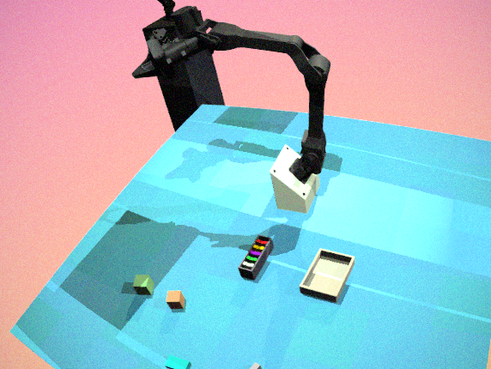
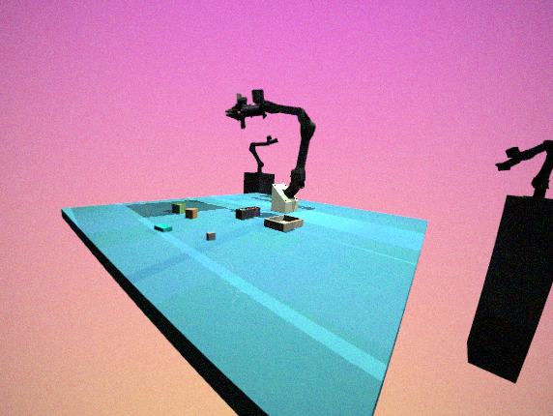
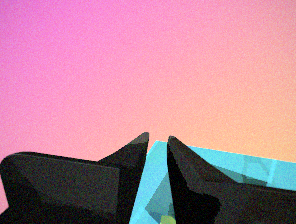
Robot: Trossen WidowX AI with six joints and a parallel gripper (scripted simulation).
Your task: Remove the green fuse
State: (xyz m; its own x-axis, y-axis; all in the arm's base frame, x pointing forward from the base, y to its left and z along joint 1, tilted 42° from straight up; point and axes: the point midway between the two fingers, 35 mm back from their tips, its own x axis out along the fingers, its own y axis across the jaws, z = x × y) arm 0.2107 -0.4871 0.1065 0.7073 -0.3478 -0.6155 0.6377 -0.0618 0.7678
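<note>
My gripper tip is 10 cm short of the green fuse, 30 cm to the right of it and 48 cm above it. Round my gripper tip: orange cube (29 cm ahead, 17 cm to the left, 49 cm below); then tray (7 cm ahead, 51 cm to the left, 50 cm below); then green cube (29 cm ahead, 5 cm to the left, 49 cm below).
</note>
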